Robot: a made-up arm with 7 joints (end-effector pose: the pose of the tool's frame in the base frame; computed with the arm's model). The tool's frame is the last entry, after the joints. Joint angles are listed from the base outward.
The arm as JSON. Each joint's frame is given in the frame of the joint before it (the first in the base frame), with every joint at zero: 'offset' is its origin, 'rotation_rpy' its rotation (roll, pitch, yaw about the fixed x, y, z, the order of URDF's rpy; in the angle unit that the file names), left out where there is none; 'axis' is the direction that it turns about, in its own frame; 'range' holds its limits. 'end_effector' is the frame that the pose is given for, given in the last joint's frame.
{
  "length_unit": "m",
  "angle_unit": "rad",
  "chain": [
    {
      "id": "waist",
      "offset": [
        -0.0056,
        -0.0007,
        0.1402
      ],
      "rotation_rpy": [
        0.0,
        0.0,
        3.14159
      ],
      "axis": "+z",
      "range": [
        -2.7,
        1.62
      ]
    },
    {
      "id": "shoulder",
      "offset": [
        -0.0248,
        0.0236,
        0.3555
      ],
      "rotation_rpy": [
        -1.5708,
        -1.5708,
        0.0
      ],
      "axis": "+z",
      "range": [
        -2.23,
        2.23
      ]
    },
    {
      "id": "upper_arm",
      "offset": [
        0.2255,
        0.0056,
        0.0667
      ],
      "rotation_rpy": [
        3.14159,
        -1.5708,
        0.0
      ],
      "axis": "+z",
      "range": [
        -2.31,
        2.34
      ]
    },
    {
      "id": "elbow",
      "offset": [
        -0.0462,
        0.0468,
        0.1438
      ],
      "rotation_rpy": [
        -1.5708,
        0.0,
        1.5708
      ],
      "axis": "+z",
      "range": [
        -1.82,
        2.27
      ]
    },
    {
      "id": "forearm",
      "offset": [
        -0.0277,
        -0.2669,
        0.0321
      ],
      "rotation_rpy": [
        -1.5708,
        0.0,
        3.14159
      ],
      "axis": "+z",
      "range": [
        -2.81,
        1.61
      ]
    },
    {
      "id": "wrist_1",
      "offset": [
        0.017,
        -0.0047,
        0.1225
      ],
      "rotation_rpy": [
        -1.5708,
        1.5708,
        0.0
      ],
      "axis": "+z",
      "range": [
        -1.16,
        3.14
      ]
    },
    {
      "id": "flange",
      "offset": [
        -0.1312,
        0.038,
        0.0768
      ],
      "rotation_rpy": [
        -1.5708,
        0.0,
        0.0
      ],
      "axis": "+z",
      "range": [
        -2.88,
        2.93
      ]
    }
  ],
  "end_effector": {
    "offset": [
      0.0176,
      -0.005,
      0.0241
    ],
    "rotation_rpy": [
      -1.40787,
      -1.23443,
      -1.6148
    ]
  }
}
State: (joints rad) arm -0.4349 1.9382 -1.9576 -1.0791 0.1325 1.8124 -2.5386
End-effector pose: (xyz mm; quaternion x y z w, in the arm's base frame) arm -234.6 433.0 473.1 0.7088 0.4138 0.5148 0.2475
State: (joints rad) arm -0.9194 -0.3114 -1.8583 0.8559 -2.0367 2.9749 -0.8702
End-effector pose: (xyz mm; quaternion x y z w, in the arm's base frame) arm -86.3 -481.2 1025.4 0.1568 0.2224 -0.6001 0.7523
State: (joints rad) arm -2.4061 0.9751 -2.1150 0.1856 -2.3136 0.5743 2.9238
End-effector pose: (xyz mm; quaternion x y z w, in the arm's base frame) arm 333.3 655.9 1068.9 -0.5430 0.0820 0.0653 0.8332
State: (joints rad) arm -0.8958 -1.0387 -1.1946 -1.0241 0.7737 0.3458 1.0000
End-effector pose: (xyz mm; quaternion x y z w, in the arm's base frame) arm 548.6 -235.2 926.2 -0.8549 0.5032 0.0336 0.1216
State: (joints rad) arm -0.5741 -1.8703 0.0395 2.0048 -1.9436 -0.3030 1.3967
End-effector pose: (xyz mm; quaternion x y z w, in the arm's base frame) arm 70.6 -102.6 -86.7 0.2585 -0.3246 -0.5665 0.7120
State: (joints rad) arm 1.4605 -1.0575 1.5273 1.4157 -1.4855 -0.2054 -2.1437
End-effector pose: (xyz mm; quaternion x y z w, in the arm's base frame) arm -398.0 562.7 750.1 -0.4682 0.3903 0.6076 0.5092
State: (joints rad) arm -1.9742 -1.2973 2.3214 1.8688 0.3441 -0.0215 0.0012
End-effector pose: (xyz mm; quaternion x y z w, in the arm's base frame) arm 204.5 -197.5 902.6 -0.7160 -0.4665 0.4646 0.2321
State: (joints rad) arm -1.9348 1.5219 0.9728 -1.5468 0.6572 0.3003 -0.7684
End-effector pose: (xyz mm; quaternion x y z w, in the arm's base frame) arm -308.6 544.3 232.0 0.0481 0.3795 0.5568 0.7373
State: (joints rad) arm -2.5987 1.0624 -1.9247 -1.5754 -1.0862 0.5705 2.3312
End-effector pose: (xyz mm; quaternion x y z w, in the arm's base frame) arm 249.2 -246.3 844.0 0.1928 0.0933 -0.0351 0.9762
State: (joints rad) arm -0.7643 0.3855 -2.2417 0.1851 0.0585 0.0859 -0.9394
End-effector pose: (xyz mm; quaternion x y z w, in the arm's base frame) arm -440.2 131.6 1268.1 -0.0103 0.9631 0.2644 0.0496
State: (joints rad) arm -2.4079 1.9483 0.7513 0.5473 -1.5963 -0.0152 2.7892
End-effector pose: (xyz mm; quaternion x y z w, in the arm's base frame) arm 689.2 487.4 316.6 0.5524 0.2462 0.7878 0.1161
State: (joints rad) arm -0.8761 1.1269 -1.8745 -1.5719 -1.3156 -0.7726 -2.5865
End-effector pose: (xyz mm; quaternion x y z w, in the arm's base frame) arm 94.7 374.5 670.1 0.1387 0.9044 0.2298 0.3317
